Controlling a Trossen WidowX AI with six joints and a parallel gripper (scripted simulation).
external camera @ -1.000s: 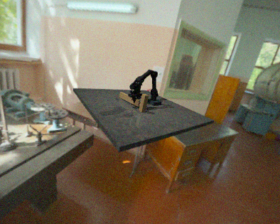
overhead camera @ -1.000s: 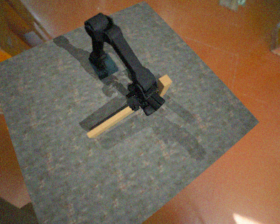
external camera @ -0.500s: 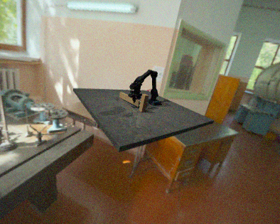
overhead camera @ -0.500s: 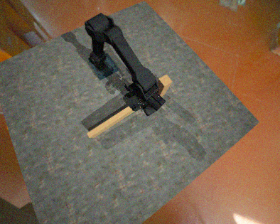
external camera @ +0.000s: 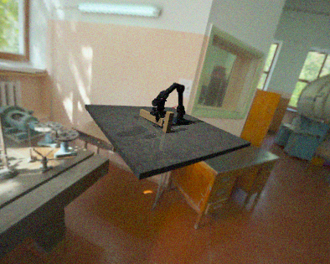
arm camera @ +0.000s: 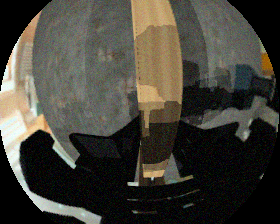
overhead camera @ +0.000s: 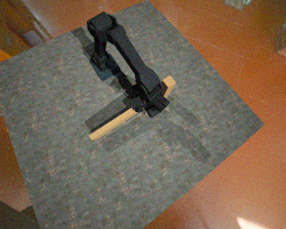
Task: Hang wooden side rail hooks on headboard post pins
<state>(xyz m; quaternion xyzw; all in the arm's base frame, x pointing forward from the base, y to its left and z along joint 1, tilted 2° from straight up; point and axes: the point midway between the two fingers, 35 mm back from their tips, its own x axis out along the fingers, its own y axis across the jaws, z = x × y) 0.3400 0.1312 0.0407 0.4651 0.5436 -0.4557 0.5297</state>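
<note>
The headboard post is 20 mm behind my gripper tip, 130 mm to the left of it and 40 mm above it.
</note>
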